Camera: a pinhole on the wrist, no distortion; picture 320 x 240 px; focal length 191.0 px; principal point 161.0 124.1 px. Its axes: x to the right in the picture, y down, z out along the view. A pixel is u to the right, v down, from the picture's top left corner.
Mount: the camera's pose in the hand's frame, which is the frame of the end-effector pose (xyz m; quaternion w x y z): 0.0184 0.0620 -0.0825 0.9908 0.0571 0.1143 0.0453
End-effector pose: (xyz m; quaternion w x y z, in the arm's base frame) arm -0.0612 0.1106 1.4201 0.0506 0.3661 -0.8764 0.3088
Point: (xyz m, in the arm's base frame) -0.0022 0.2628 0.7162
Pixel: outside the picture
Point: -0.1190 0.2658 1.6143
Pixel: behind the camera
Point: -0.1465 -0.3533 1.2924
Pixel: 220.7 65.8
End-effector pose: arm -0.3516 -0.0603 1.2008 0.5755 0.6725 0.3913 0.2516
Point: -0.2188 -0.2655 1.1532
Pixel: 42.3 109.2
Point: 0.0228 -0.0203 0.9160
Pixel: 213.2 38.9
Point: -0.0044 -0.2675 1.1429
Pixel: 122.9 136.0
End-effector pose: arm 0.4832 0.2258 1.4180 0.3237 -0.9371 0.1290 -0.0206
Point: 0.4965 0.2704 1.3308
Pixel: 98.9 100.4
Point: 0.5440 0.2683 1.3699
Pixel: 147.8 52.7
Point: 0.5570 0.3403 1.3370
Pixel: 132.5 51.7
